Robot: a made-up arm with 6 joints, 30 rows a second.
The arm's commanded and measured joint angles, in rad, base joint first. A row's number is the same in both.
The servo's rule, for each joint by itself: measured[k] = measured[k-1] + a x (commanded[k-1-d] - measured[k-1]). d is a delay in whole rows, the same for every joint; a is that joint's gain. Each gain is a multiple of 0.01, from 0.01 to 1. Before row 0 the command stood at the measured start. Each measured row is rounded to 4 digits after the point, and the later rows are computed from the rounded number. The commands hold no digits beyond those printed.
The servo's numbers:
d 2
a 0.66 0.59 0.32 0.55 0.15 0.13
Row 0, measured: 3.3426 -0.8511 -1.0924 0.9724 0.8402 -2.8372
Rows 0 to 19, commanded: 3.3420 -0.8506 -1.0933 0.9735 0.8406 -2.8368; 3.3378 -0.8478 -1.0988 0.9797 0.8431 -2.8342; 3.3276 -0.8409 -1.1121 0.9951 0.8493 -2.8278; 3.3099 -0.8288 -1.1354 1.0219 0.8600 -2.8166; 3.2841 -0.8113 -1.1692 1.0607 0.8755 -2.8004; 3.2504 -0.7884 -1.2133 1.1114 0.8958 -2.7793; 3.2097 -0.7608 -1.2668 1.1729 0.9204 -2.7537; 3.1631 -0.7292 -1.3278 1.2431 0.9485 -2.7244; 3.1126 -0.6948 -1.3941 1.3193 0.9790 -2.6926; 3.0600 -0.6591 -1.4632 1.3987 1.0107 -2.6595; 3.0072 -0.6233 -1.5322 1.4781 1.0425 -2.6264; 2.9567 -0.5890 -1.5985 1.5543 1.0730 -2.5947; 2.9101 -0.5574 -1.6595 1.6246 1.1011 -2.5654; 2.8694 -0.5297 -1.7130 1.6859 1.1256 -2.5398; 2.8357 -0.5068 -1.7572 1.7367 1.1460 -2.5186; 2.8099 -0.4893 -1.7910 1.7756 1.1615 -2.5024; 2.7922 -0.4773 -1.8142 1.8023 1.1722 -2.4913; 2.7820 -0.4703 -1.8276 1.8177 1.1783 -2.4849; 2.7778 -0.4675 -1.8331 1.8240 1.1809 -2.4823; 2.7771 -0.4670 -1.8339 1.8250 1.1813 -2.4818
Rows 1 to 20, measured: 3.3426 -0.8511 -1.0924 0.9724 0.8402 -2.8372; 3.3426 -0.8511 -1.0924 0.9724 0.8402 -2.8372; 3.3422 -0.8508 -1.0927 0.9730 0.8403 -2.8371; 3.3393 -0.8490 -1.0947 0.9767 0.8407 -2.8367; 3.3316 -0.8442 -1.1003 0.9868 0.8420 -2.8355; 3.3173 -0.8351 -1.1115 1.0061 0.8447 -2.8330; 3.2954 -0.8211 -1.1300 1.0361 0.8493 -2.8288; 3.2657 -0.8018 -1.1567 1.0775 0.8563 -2.8224; 3.2287 -0.7776 -1.1919 1.1300 0.8659 -2.8135; 3.1854 -0.7490 -1.2354 1.1922 0.8783 -2.8019; 3.1374 -0.7170 -1.2862 1.2621 0.8934 -2.7877; 3.0863 -0.6828 -1.3428 1.3372 0.9110 -2.7710; 3.0341 -0.6477 -1.4034 1.4147 0.9307 -2.7522; 2.9830 -0.6131 -1.4658 1.4915 0.9520 -2.7317; 2.9349 -0.5802 -1.5278 1.5647 0.9744 -2.7101; 2.8917 -0.5504 -1.5871 1.6314 0.9971 -2.6880; 2.8547 -0.5247 -1.6415 1.6893 1.0194 -2.6660; 2.8251 -0.5038 -1.6893 1.7368 1.0407 -2.6447; 2.8034 -0.4882 -1.7293 1.7728 1.0604 -2.6248; 2.7893 -0.4776 -1.7608 1.7975 1.0781 -2.6066
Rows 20 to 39, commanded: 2.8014 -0.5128 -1.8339 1.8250 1.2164 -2.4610; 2.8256 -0.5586 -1.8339 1.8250 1.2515 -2.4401; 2.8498 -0.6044 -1.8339 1.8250 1.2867 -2.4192; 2.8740 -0.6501 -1.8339 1.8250 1.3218 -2.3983; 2.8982 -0.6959 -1.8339 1.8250 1.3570 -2.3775; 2.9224 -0.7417 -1.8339 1.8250 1.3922 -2.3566; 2.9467 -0.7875 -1.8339 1.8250 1.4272 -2.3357; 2.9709 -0.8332 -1.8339 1.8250 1.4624 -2.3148; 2.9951 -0.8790 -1.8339 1.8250 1.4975 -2.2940; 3.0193 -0.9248 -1.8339 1.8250 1.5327 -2.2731; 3.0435 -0.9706 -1.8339 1.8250 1.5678 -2.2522; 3.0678 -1.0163 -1.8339 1.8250 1.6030 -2.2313; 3.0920 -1.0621 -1.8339 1.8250 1.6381 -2.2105; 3.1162 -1.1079 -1.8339 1.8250 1.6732 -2.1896; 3.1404 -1.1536 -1.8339 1.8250 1.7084 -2.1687; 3.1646 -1.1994 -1.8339 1.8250 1.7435 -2.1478; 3.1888 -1.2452 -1.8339 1.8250 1.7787 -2.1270; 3.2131 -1.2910 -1.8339 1.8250 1.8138 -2.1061; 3.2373 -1.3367 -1.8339 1.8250 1.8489 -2.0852; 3.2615 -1.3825 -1.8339 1.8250 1.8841 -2.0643
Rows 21 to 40, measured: 2.7817 -0.4716 -1.7839 1.8121 1.0935 -2.5904; 2.7787 -0.4689 -1.7999 1.8192 1.1067 -2.5763; 2.7937 -0.4948 -1.8108 1.8224 1.1232 -2.5613; 2.8148 -0.5324 -1.8182 1.8238 1.1424 -2.5455; 2.8379 -0.5749 -1.8232 1.8245 1.1640 -2.5291; 2.8617 -0.6193 -1.8266 1.8248 1.1877 -2.5121; 2.8858 -0.6645 -1.8289 1.8249 1.2131 -2.4946; 2.9100 -0.7100 -1.8305 1.8250 1.2400 -2.4767; 2.9342 -0.7557 -1.8316 1.8250 1.2681 -2.4584; 2.9584 -0.8014 -1.8323 1.8250 1.2972 -2.4397; 2.9826 -0.8472 -1.8328 1.8250 1.3272 -2.4208; 3.0068 -0.8930 -1.8332 1.8250 1.3580 -2.4016; 3.0310 -0.9388 -1.8334 1.8250 1.3895 -2.3822; 3.0553 -0.9845 -1.8336 1.8250 1.4215 -2.3626; 3.0795 -1.0303 -1.8337 1.8250 1.4540 -2.3428; 3.1037 -1.0761 -1.8338 1.8250 1.4869 -2.3229; 3.1279 -1.1218 -1.8338 1.8250 1.5201 -2.3029; 3.1521 -1.1676 -1.8338 1.8250 1.5536 -2.2827; 3.1763 -1.2134 -1.8338 1.8250 1.5874 -2.2625; 3.2006 -1.2592 -1.8338 1.8250 1.6214 -2.2422
